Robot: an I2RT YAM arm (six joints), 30 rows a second.
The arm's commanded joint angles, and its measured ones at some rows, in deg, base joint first. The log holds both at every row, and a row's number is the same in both.
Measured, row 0: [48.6, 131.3, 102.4, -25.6, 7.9, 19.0]
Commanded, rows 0 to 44: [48.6, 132.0, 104.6, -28.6, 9.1, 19.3]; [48.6, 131.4, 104.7, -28.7, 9.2, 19.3]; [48.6, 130.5, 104.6, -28.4, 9.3, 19.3]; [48.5, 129.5, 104.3, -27.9, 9.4, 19.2]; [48.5, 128.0, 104.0, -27.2, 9.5, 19.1]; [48.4, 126.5, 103.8, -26.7, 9.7, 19.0]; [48.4, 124.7, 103.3, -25.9, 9.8, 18.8]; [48.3, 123.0, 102.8, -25.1, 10.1, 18.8]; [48.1, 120.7, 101.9, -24.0, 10.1, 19.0]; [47.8, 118.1, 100.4, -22.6, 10.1, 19.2]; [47.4, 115.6, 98.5, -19.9, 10.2, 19.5]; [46.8, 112.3, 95.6, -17.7, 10.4, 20.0]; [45.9, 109.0, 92.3, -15.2, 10.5, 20.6]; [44.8, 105.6, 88.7, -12.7, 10.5, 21.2]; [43.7, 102.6, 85.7, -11.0, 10.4, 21.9]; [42.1, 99.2, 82.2, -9.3, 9.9, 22.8]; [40.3, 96.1, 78.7, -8.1, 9.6, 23.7]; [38.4, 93.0, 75.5, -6.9, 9.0, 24.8]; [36.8, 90.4, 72.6, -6.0, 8.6, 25.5]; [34.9, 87.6, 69.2, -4.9, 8.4, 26.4]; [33.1, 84.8, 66.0, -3.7, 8.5, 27.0]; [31.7, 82.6, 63.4, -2.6, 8.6, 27.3]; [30.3, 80.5, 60.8, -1.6, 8.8, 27.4]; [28.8, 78.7, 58.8, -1.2, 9.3, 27.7]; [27.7, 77.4, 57.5, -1.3, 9.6, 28.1]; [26.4, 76.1, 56.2, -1.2, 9.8, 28.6]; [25.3, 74.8, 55.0, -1.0, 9.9, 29.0]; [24.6, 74.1, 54.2, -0.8, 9.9, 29.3]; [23.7, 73.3, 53.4, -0.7, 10.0, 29.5]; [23.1, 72.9, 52.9, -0.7, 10.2, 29.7]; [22.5, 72.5, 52.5, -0.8, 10.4, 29.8]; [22.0, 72.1, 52.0, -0.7, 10.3, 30.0]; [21.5, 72.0, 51.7, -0.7, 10.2, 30.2]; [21.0, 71.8, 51.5, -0.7, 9.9, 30.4]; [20.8, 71.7, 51.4, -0.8, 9.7, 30.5]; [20.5, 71.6, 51.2, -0.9, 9.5, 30.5]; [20.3, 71.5, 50.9, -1.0, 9.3, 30.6]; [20.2, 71.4, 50.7, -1.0, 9.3, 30.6]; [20.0, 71.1, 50.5, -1.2, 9.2, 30.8]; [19.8, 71.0, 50.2, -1.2, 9.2, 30.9]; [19.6, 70.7, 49.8, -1.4, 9.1, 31.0]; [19.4, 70.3, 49.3, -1.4, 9.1, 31.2]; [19.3, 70.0, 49.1, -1.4, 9.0, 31.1]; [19.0, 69.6, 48.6, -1.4, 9.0, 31.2]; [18.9, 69.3, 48.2, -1.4, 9.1, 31.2]
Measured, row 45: [19.5, 70.9, 49.3, -1.3, 9.1, 30.6]
